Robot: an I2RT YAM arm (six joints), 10 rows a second.
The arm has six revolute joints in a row. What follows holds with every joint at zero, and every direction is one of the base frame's.
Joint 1 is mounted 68 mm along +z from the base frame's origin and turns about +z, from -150 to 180 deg.
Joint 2 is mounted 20 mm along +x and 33.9 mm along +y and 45.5 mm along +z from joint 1 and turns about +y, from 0 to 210 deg.
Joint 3 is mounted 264 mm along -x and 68.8 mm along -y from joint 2 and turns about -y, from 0 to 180 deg.
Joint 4 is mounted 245 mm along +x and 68.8 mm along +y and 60 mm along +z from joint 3 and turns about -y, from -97 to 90 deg.
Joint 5 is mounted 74 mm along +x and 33.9 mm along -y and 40.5 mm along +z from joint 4 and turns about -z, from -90 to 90 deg.
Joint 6 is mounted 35.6 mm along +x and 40.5 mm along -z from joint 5 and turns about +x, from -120 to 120 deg.
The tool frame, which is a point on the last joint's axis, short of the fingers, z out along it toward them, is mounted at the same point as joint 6; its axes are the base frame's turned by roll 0, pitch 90 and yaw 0 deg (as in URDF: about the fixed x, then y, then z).
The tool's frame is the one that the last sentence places.
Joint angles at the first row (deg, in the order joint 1, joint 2, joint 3, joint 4, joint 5, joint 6):
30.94, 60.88, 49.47, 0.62, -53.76, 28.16
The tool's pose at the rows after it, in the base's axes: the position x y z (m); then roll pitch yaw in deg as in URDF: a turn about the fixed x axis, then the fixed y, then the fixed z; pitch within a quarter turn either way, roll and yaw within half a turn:
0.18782 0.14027 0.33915 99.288 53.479 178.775
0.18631 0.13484 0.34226 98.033 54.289 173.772
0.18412 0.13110 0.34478 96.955 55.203 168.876
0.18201 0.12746 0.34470 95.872 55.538 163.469
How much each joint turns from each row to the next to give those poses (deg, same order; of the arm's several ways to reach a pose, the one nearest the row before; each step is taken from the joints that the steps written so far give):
-0.96, -1.48, -0.85, 1.38, 2.78, 1.16
-0.66, -1.53, -0.63, 0.92, 3.28, 0.96
-0.13, -1.43, -0.57, 0.61, 3.87, 0.51
-0.02, -1.44, -1.05, 0.81, 4.46, 0.80

